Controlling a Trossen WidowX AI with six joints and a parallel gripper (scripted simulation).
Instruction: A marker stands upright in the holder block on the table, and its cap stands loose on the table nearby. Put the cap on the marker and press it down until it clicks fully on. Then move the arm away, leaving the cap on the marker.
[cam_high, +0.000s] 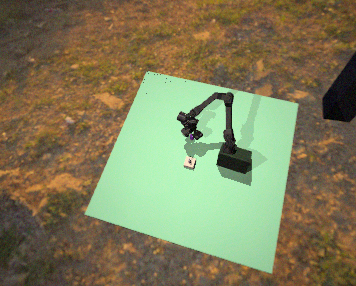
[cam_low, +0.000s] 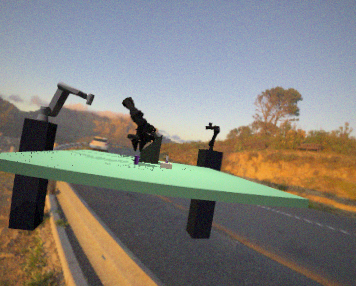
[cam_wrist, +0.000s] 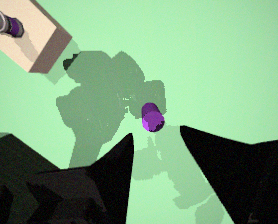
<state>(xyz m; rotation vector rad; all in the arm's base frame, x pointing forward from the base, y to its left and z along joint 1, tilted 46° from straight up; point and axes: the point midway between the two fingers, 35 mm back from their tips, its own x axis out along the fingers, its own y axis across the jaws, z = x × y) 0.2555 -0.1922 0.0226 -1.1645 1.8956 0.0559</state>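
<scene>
My gripper tip is 50 mm above the cap. The rest, counted from my gripper tip: holder block: 20 mm behind, 200 mm to the left, 60 mm below.
</scene>
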